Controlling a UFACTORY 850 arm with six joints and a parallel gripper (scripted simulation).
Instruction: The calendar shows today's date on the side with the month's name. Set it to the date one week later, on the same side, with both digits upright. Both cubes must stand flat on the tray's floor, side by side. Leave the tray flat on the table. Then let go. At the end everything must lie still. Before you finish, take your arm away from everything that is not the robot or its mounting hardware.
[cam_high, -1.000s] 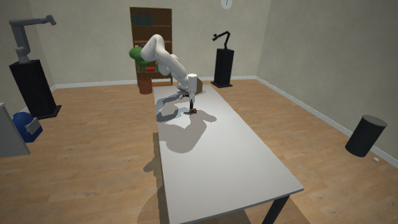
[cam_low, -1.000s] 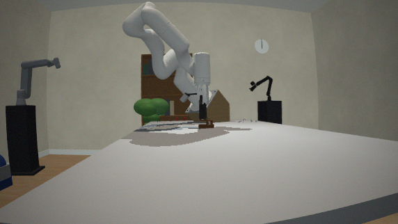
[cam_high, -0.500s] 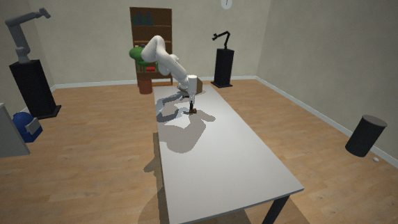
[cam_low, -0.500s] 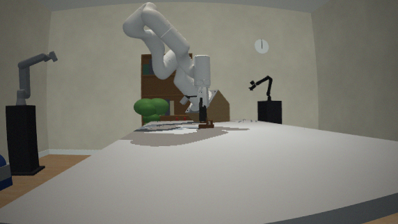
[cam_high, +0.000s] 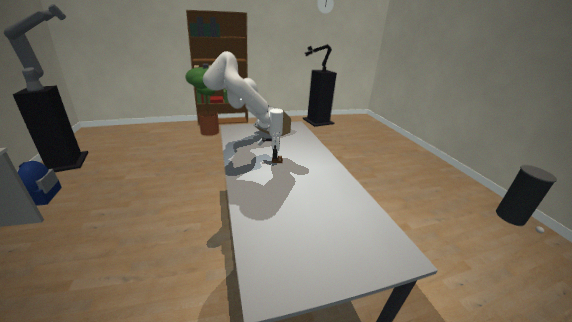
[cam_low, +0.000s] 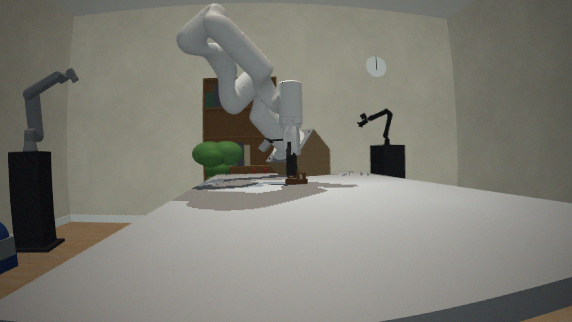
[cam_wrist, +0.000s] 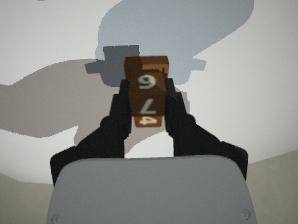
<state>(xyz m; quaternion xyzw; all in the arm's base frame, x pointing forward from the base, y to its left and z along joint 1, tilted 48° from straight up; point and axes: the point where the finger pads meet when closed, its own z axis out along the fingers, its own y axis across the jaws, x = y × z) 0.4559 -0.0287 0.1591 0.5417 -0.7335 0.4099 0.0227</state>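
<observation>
Right now the brown cube is 10 mm below my hand. Round my hand: tray 10 mm ahead, 20 mm to the left, 40 mm below.
</observation>
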